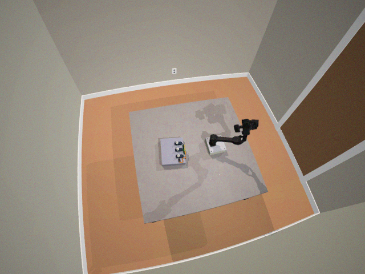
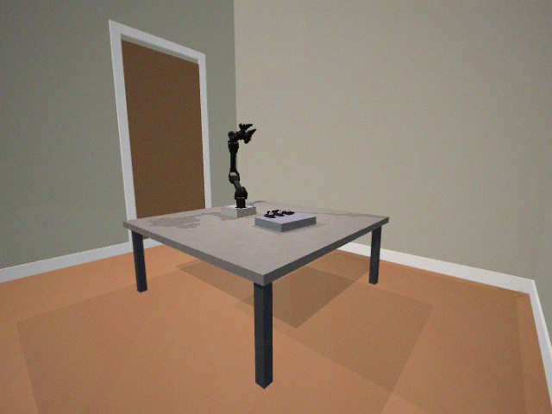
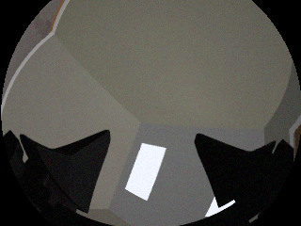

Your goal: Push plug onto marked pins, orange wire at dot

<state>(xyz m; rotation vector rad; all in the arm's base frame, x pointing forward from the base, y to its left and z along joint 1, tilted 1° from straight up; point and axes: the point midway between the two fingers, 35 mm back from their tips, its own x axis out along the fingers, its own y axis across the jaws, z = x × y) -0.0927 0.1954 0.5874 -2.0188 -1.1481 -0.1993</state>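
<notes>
Now: gripper tip 59 cm above the green band, 40 cm short of it and 20 cm to the left of it. Also, from my gripper tip: grey printed holder 64 cm below, 56 cm ahead, 23 cm to the right.
</notes>
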